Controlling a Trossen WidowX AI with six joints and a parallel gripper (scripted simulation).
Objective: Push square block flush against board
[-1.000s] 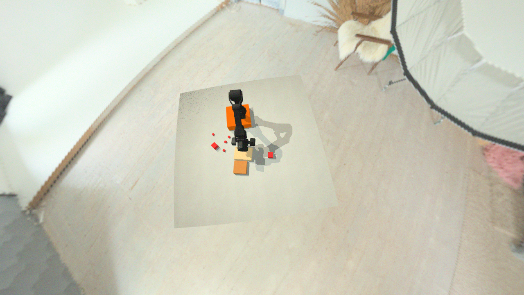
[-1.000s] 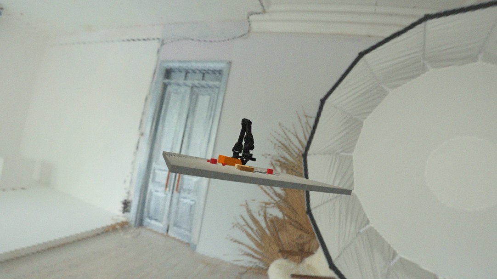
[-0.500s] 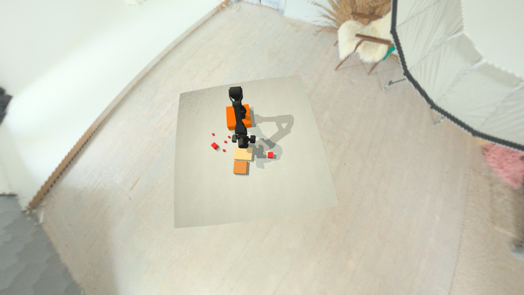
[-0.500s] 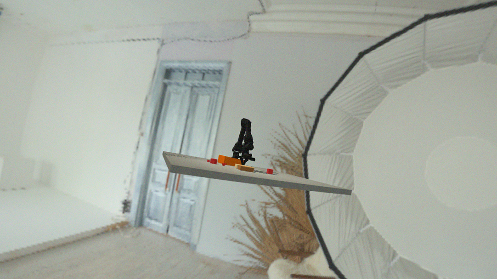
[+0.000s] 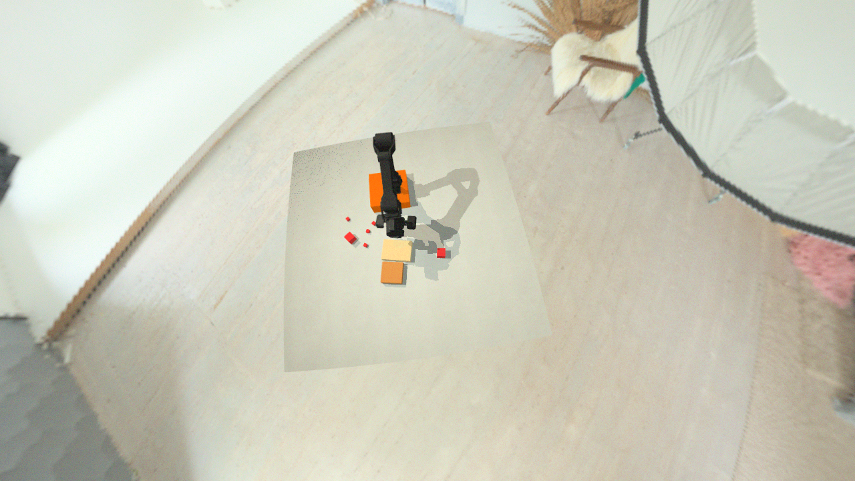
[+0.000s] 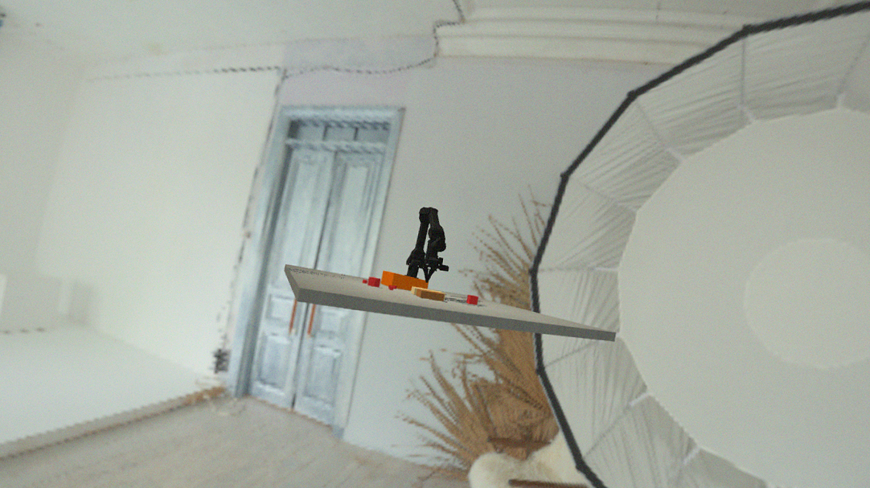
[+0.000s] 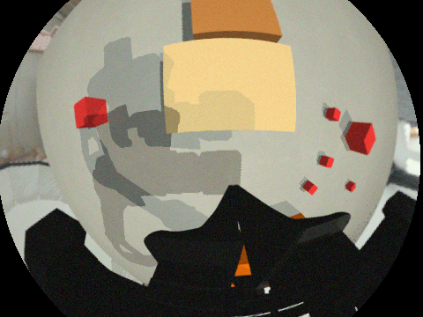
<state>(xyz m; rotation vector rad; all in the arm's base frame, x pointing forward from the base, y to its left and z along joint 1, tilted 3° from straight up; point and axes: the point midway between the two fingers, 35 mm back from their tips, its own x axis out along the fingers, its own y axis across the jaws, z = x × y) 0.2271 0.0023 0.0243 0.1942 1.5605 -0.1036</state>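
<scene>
Now: gripper tip 100 mm short of the pale tan flat board, 40 mm above it and 20 mm to the left of it. The rest, counted from my gripper tip: darker orange square block (210 mm ahead, 60 mm to the right, 40 mm below).
</scene>
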